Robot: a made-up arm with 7 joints. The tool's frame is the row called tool.
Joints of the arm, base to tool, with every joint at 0 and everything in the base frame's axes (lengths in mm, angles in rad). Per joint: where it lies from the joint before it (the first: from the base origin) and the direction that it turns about. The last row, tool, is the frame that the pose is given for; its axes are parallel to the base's.
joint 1: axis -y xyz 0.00 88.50 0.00
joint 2: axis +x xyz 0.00 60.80 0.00
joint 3: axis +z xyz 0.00 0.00 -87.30
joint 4: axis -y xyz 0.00 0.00 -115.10
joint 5: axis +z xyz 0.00 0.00 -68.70
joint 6: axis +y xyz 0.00 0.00 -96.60
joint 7: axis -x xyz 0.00 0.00 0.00
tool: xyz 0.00 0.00 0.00
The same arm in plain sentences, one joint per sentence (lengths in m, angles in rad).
The arm has seven revolute joints in a row. What follows holds with every joint at zero, and every direction is one of the base frame's. The first joint lies 0.0885 m along +y from the base frame's origin and turns about -y. The second joint lies 0.0608 m along +y from the first joint and turns about +x. The third joint lies 0.0873 m along -z from the second joint and turns about +z. The fourth joint lies 0.1151 m along -z from the third joint and turns about -y. The fifth joint lies 0.0687 m along -z from the fourth joint and turns about +z. The sixth joint lies 0.0966 m along -z from the fifth joint and turns about +y. The seventh joint lies at the same point as the sixth joint and turns about -x. The tool frame, which is the frame that the pose is given for, lies at the same point as the seventh joint; its axes are parallel to the base frame's.
